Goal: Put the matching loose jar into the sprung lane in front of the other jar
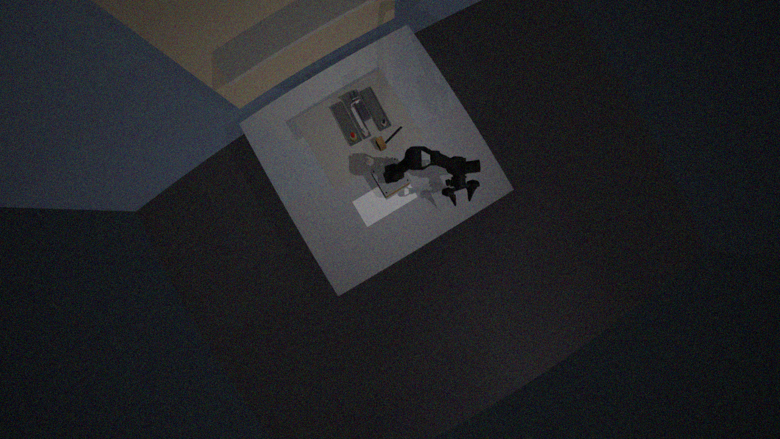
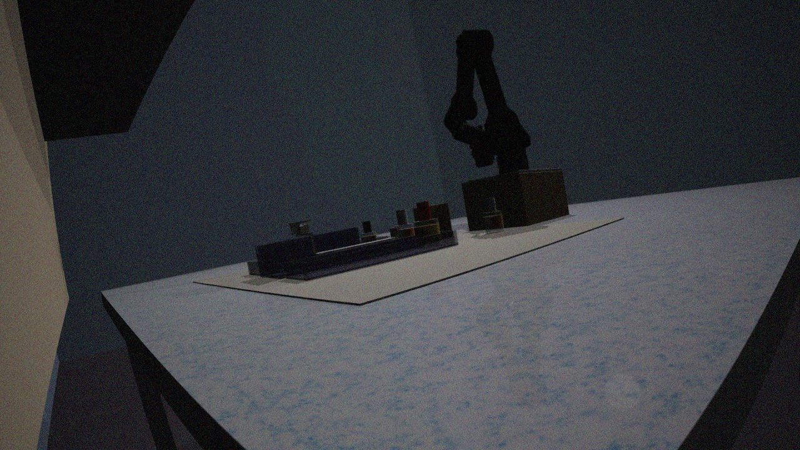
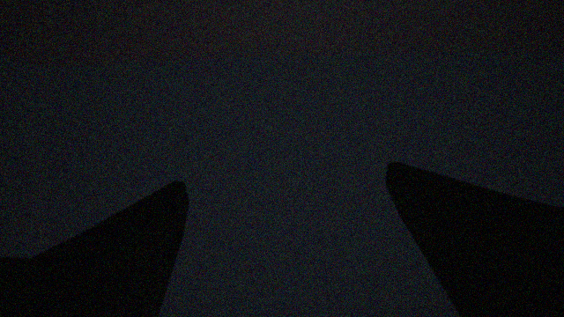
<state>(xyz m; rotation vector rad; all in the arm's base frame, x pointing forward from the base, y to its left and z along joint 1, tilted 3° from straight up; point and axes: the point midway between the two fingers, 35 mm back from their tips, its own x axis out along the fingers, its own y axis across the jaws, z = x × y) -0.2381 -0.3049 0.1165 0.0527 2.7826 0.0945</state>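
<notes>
Now: gripper tip 66 cm short of the pale mat, 39 cm to the right of it and 19 cm above it. Round my gripper tip: thin dark rod (53 cm ahead, 19 cm to the left, 19 cm below); then pusher lane (74 cm ahead, 35 cm to the left, 17 cm below); then pale pusher plate (71 cm ahead, 34 cm to the left, 14 cm below).
</notes>
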